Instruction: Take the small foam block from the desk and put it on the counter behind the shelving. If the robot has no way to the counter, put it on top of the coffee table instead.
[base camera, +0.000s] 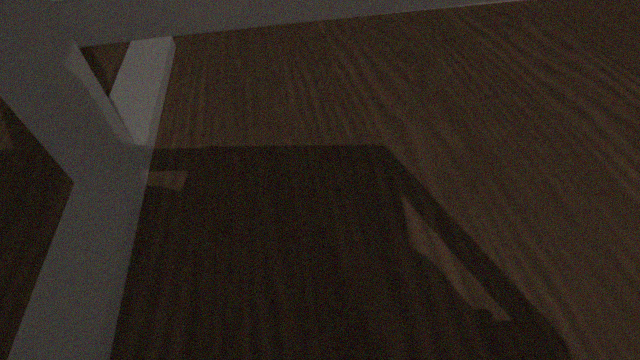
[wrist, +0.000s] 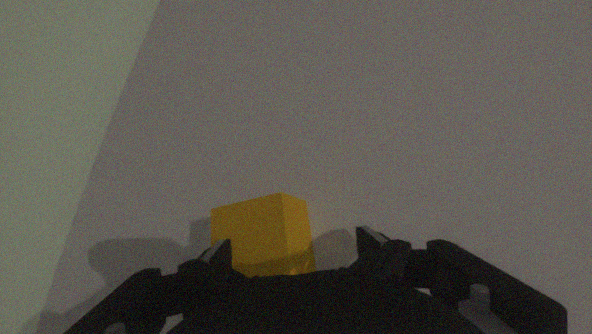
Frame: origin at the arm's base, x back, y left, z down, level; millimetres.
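Where they show: gripper, fingertip midpoint: (wrist: 294, 247).
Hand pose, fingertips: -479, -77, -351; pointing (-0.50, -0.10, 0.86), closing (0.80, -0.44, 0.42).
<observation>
After its pixels a point has its place, as x, y, z.
A yellow foam block (wrist: 260, 230) @(-499, -80, -369) stands on a grey surface (wrist: 350, 125) @(-481, -181, -324) in the lower middle of the wrist view. My gripper (wrist: 294, 247) @(-479, -77, -351) is open and empty. The block shows between its two fingertips, nearer the left one, whose tip overlaps the block's left edge in the picture. The lower part of the block is hidden behind the gripper body. The gripper does not show in the base camera view. I cannot tell a counter, shelving or a coffee table in either view.
In the base camera view, grey beams (base camera: 90, 250) of a piece of furniture run down the left and across the top, with a lighter leg (base camera: 145, 85) behind. A dark shadow lies on the wooden floor (base camera: 500, 150) @(-462, -233, 396). A pale green area (wrist: 50, 100) @(-904, -108, -395) is at the wrist view's left.
</observation>
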